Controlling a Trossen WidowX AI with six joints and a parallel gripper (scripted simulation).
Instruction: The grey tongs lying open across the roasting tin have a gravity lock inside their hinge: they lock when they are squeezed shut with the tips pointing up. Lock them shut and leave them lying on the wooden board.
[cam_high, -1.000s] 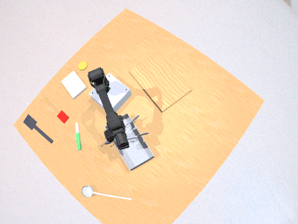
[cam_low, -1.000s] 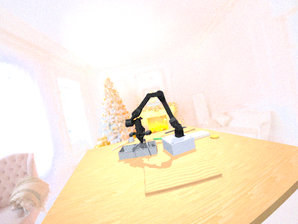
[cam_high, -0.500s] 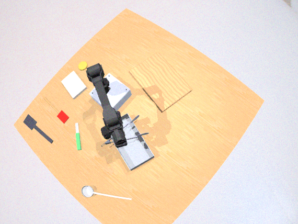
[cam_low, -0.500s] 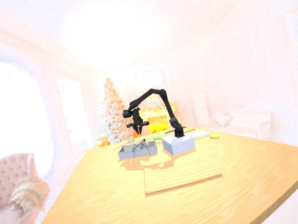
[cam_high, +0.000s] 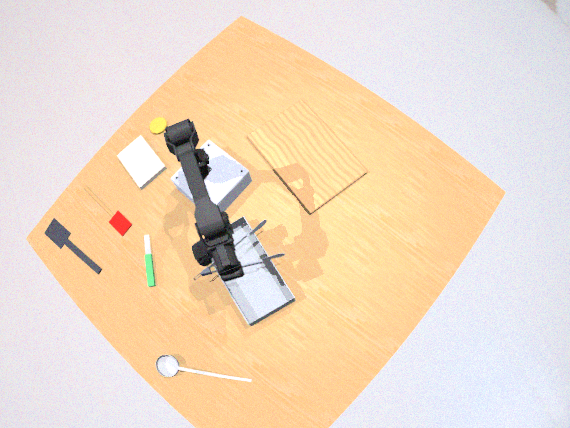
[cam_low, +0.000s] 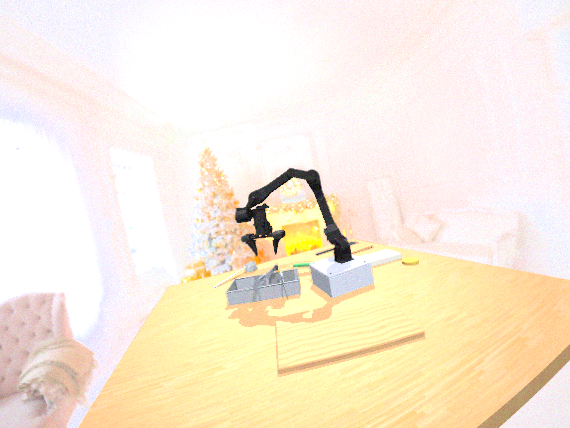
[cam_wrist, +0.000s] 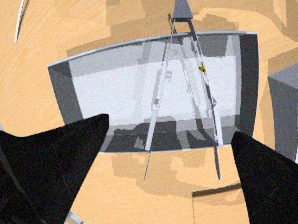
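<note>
My gripper tip is 90 mm above the yellow slider, 40 mm past it and 10 mm to the left of it. From my gripper tip the other things lie so: wooden board (430 mm to the left, 150 mm below, 80 mm behind); then white block (540 mm behind, 150 mm below, 60 mm to the left); then roasting tin (130 mm below, 30 mm ahead).
</note>
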